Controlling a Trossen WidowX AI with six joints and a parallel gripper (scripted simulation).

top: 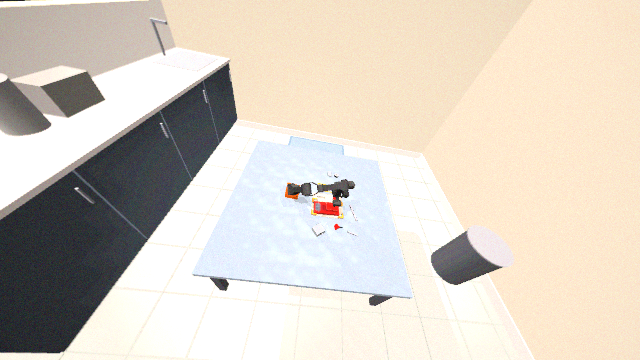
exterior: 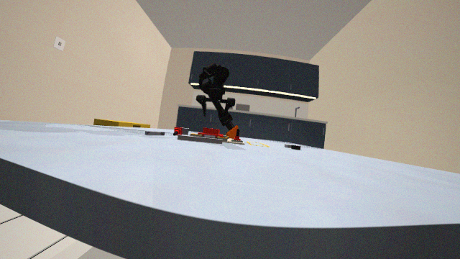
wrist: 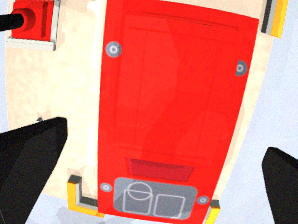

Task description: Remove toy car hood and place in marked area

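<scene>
The hood is 60 mm below my gripper tip.
</scene>
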